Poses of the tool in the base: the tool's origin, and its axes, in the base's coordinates. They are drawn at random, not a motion.
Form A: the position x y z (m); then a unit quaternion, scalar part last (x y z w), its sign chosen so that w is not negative.
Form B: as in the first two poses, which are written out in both.
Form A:
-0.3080, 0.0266, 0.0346, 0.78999, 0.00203, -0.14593, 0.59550
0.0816, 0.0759, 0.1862, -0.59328, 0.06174, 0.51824, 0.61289
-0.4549, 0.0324, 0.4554, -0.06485, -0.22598, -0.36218, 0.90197
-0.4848, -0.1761, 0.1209, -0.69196, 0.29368, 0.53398, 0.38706
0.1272, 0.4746, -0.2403, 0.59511, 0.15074, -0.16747, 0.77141
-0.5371, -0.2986, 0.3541, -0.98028, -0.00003, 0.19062, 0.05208
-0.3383, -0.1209, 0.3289, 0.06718, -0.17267, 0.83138, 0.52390
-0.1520, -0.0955, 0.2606, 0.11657, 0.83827, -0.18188, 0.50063
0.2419, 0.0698, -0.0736, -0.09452, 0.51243, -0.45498, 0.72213
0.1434, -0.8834, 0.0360, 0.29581, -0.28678, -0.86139, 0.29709
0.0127, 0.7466, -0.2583, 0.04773, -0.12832, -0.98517, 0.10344
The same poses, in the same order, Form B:
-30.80, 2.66, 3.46, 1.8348, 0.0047, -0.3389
8.16, 7.59, 18.62, -1.3681, 0.1424, 1.1951
-45.49, 3.24, 45.54, -0.1341, -0.4673, -0.7490
-48.48, -17.61, 12.09, -1.7611, 0.7474, 1.3590
12.72, 47.46, -24.03, 1.2901, 0.3268, -0.3630
-53.71, -29.86, 35.41, -2.9815, -0.0001, 0.5798
-33.83, -12.09, 32.89, 0.1608, -0.4133, 1.9899
-15.20, -9.55, 26.06, 0.2818, 2.0267, -0.4397
24.19, 6.98, -7.36, -0.2088, 1.1318, -1.0049
14.34, -88.34, 3.60, 0.7864, -0.7624, -2.2899
1.27, 74.66, -25.83, 0.1408, -0.3786, -2.9064

